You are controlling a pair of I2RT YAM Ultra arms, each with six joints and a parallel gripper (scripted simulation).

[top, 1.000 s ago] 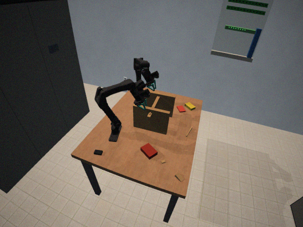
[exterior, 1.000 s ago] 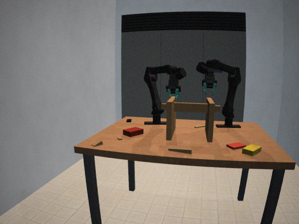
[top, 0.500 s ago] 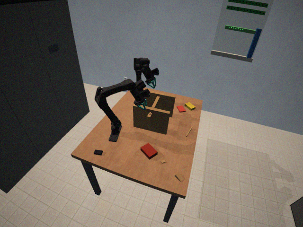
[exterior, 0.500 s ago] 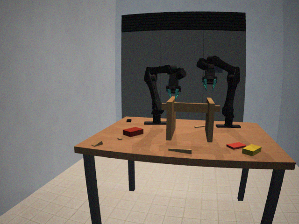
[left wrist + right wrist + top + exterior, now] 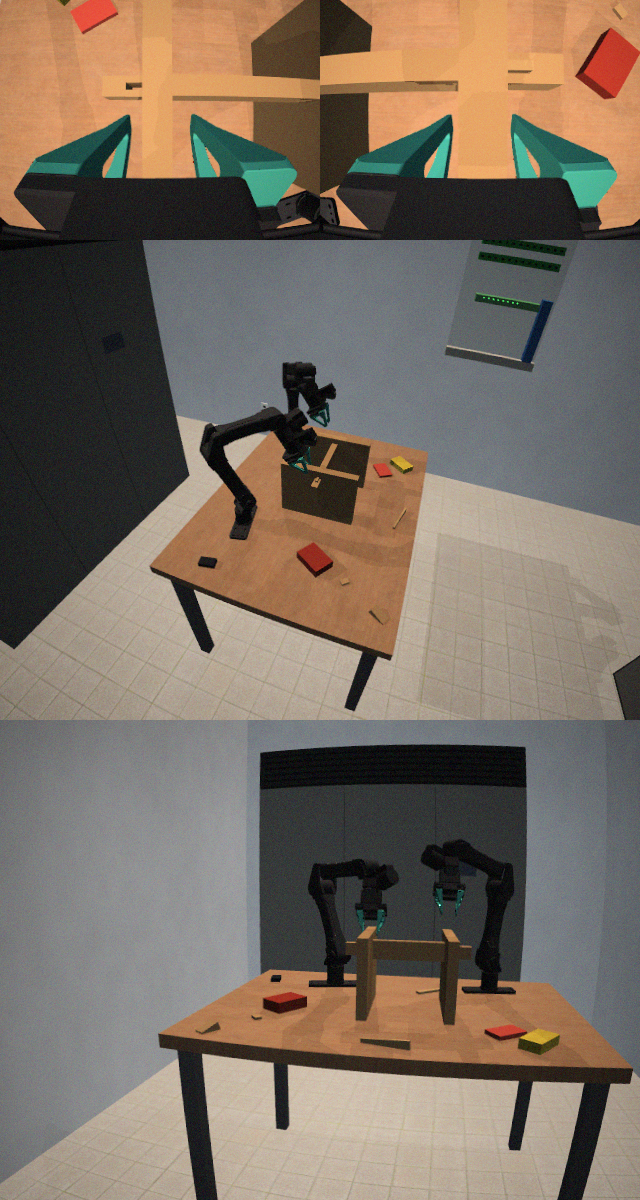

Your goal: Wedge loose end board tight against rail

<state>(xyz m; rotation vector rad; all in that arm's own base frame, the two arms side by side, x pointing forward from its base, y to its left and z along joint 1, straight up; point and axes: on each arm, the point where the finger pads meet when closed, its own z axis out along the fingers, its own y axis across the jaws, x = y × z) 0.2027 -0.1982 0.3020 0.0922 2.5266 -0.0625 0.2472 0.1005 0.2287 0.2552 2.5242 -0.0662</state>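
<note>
Right now the rail is 130 mm to the left of my right hand, 50 mm ahead of it and 40 mm below it. From my right hand the other things lie so: chip (300 mm to the right, 250 mm ahead, 220 mm below); then black block (390 mm to the right, 250 mm behind, 220 mm below); then flat red block (410 mm to the left, 270 mm ahead, 220 mm below).
Now: the rail 50 mm ahead of my left hand, 120 mm to the right of it and 120 mm below it. Round my left hand: chip 250 mm ahead, 550 mm to the right, 300 mm below; then black block 250 mm behind, 640 mm to the right, 290 mm below; then flat red block 270 mm ahead, 160 mm to the left, 300 mm below.
</note>
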